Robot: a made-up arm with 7 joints.
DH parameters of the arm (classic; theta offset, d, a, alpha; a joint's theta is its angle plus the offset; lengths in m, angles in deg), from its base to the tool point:
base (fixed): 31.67 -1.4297 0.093 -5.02
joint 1: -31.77 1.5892 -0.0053 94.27
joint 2: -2.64 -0.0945 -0.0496 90
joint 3: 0 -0.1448 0.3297 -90
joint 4: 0 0.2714 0.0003 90
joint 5: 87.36 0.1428 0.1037 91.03
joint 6: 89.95 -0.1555 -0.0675 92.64
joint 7: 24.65 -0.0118 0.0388 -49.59
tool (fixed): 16.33 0.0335 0 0
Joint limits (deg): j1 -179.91..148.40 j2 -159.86..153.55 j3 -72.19..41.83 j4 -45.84..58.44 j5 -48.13..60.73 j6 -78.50..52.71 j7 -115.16..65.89
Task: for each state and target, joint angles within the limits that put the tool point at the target. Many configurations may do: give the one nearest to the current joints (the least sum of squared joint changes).
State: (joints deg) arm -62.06 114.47 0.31 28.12 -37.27 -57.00 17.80
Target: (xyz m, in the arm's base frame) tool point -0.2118 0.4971 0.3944
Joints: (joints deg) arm -82.17 135.99 -21.56 33.87 -44.59 -54.77 17.74
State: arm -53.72 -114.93 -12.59 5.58 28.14 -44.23 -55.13
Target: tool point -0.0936 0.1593 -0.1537
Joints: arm -51.72 -99.34 -30.54 14.32 9.38 -42.82 -50.22
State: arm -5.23 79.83 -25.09 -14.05 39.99 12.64 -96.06
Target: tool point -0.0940 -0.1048 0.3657
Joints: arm 1.97 78.87 -16.83 -33.57 -4.44 18.39 -103.01
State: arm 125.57 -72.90 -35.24 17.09 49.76 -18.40 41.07
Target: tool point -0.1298 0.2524 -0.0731
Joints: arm 124.13 -58.50 -42.02 13.44 49.62 -19.85 43.21
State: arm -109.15 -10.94 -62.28 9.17 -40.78 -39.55 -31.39
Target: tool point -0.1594 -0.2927 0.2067
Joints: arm -119.61 2.24 -53.35 8.32 -41.48 -38.89 -31.72
